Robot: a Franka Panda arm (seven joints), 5 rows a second.
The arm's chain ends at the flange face. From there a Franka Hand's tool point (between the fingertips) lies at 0.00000 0.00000 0.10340 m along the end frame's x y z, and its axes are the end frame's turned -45 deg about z.
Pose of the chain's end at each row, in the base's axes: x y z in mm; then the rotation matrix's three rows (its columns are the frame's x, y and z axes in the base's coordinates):
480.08, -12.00, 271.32; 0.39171, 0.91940, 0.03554; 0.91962, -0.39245, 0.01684; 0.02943, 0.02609, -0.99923
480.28, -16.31, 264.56; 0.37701, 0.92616, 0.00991; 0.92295, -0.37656, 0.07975; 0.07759, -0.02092, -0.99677
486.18, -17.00, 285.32; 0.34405, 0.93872, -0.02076; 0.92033, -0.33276, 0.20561; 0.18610, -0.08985, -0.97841
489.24, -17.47, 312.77; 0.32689, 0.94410, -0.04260; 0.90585, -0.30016, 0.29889; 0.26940, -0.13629, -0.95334
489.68, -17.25, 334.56; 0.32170, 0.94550, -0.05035; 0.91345, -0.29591, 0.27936; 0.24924, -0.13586, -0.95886
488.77, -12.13, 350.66; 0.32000, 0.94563, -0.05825; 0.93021, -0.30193, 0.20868; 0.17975, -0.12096, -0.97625
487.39, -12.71, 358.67; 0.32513, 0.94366, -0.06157; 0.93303, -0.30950, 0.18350; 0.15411, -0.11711, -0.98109
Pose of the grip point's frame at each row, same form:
483.75, -10.26, 168.00; -0.37313, 0.92709, 0.03554; 0.92777, 0.37277, 0.01684; 0.00236, 0.03926, -0.99923
481.30, -8.06, 161.49; -0.38831, 0.92148, 0.00991; 0.91889, 0.38636, 0.07975; 0.06966, 0.04007, -0.99677
484.03, 4.26, 184.15; -0.42050, 0.90706, -0.02076; 0.88607, 0.41547, 0.20561; 0.19513, 0.06806, -0.97841
484.84, 13.44, 214.19; -0.43643, 0.89873, -0.04260; 0.85278, 0.42829, 0.29889; 0.28687, 0.09412, -0.95334
484.47, 11.64, 235.41; -0.44109, 0.89605, -0.05035; 0.85515, 0.43667, 0.27936; 0.27231, 0.08017, -0.95886
482.75, 9.45, 249.72; -0.44239, 0.89494, -0.05825; 0.87125, 0.44426, 0.20868; 0.21263, 0.04157, -0.97625
481.02, 6.26, 257.23; -0.43737, 0.89717, -0.06157; 0.87860, 0.44090, 0.18350; 0.19178, 0.02616, -0.98109

